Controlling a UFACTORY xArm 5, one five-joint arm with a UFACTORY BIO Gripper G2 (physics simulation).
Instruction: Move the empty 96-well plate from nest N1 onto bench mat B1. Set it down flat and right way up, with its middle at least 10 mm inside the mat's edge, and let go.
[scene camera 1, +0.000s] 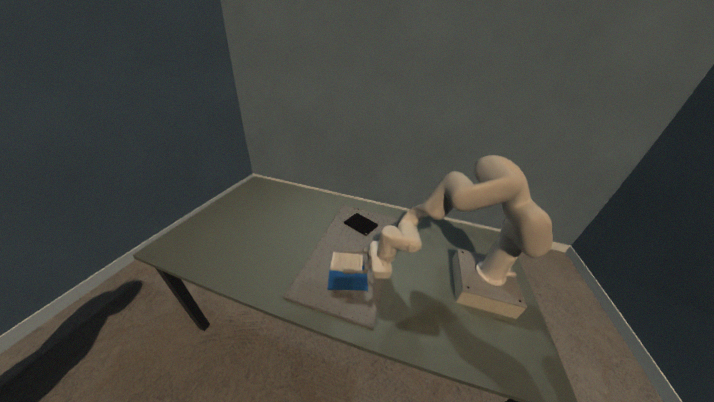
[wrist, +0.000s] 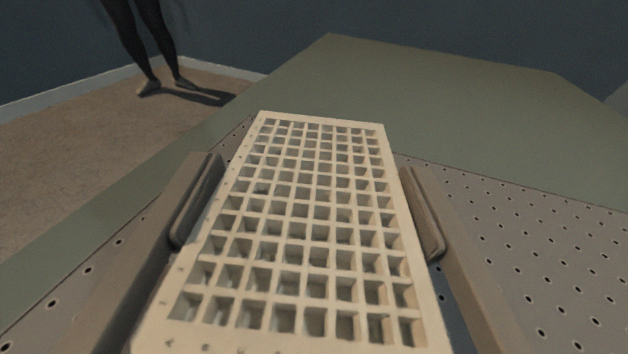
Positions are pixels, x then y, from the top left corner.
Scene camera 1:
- my gripper: 343, 261
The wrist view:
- my gripper: 312, 170
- white 96-well plate: 308, 235
